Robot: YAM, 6 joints.
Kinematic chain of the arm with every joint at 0, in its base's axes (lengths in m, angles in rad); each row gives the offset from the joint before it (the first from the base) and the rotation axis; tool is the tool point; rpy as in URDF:
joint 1: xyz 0 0 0.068 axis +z
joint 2: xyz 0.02 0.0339 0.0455 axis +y
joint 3: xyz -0.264 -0.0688 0 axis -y
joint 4: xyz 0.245 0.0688 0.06 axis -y
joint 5: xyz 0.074 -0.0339 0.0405 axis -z
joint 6: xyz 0.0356 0 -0.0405 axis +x
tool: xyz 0 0 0 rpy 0 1.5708 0
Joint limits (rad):
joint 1: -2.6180..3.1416
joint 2: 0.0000..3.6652
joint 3: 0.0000..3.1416
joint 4: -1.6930..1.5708
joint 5: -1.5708..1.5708
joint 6: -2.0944..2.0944
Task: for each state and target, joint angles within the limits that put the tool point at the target. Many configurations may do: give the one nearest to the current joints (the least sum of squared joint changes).
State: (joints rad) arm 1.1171 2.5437 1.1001 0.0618 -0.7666 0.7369
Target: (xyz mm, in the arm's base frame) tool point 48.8 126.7 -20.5
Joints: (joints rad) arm 1.0110 2.2598 0.4247 -0.2511 -0.8160 0.7369
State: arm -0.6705 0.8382 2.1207 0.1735 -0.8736 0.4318
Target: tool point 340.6 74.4 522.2
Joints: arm 0.1362 1.6119 1.8368 0.1102 -0.8817 0.4318
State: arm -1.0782 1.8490 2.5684 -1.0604 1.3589 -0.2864
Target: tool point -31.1 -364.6 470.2
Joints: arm -1.5605 1.9186 2.3765 -1.1787 1.3654 -0.2864
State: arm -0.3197 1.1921 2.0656 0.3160 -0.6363 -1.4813
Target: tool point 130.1 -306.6 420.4
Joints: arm -1.2284 1.4200 1.3533 0.0893 -0.5832 -1.4813
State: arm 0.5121 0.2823 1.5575 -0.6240 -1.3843 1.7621
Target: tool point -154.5 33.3 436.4
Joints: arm 0.0122 0.1194 1.3728 -0.7258 -1.4187 1.7621
